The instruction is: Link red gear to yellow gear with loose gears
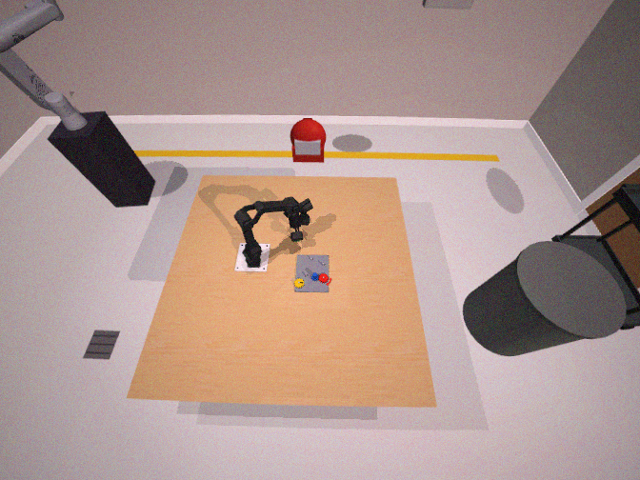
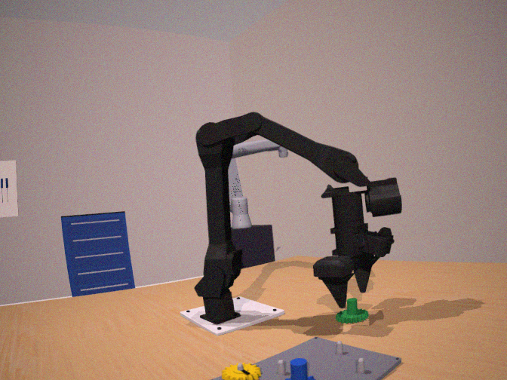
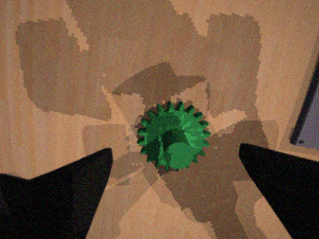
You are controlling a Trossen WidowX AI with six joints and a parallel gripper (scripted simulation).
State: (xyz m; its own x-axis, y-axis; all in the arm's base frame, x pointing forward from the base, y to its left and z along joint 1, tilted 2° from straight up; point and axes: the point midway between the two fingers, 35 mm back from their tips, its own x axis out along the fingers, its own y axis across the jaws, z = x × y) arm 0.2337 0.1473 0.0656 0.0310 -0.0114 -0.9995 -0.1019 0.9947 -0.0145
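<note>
Right now the green gear is 20 mm below my gripper tip. Also, from my gripper tip: blue gear: 260 mm to the right, 90 mm ahead, 10 mm below; then yellow gear: 290 mm to the right, 20 mm below; then red gear: 270 mm to the right, 130 mm ahead, 20 mm below.
</note>
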